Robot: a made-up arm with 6 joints.
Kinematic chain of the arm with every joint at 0, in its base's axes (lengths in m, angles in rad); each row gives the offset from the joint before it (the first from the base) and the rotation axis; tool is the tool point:
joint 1: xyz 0 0 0.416 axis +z
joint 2: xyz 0.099 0 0 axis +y
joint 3: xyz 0 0 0.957 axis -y
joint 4: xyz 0 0 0.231 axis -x
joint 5: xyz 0.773 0 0 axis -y
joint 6: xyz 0.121 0 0 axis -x
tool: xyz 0 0 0
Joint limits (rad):
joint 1: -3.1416..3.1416
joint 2: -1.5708..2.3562
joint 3: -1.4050..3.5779
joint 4: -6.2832..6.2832
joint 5: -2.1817..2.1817
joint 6: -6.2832..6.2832
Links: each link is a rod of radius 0.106 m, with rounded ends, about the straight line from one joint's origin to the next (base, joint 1, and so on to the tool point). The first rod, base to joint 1, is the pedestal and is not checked.
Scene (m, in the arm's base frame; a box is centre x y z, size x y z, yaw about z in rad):
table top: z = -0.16
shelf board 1: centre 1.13 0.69 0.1 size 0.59 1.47 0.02 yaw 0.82
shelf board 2: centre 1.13 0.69 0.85 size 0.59 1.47 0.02 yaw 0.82
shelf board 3: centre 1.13 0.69 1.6 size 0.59 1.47 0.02 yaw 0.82
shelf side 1: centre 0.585 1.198 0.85 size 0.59 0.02 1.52 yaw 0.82
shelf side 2: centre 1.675 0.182 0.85 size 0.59 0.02 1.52 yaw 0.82
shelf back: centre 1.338 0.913 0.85 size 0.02 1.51 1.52 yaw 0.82
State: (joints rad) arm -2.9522 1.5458 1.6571 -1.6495 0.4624 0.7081
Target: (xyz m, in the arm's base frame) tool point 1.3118 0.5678 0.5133
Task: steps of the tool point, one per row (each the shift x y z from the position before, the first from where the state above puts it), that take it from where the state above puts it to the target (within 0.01 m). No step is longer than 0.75 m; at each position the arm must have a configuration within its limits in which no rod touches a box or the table.
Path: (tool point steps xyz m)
1: 0.3194 0.0810 0.6637
2: 0.5536 0.1114 0.4435
3: 0.6600 0.1136 0.1486
4: 0.6214 0.0914 -0.1489
5: 0.4572 0.0545 -0.3801
6: 0.2184 0.0156 -0.4961
7: -0.0293 -0.0154 -0.4806
8: 0.1661 0.1175 0.0028
9: 0.1328 0.1431 -0.0001
10: 0.0946 0.1611 -0.0027

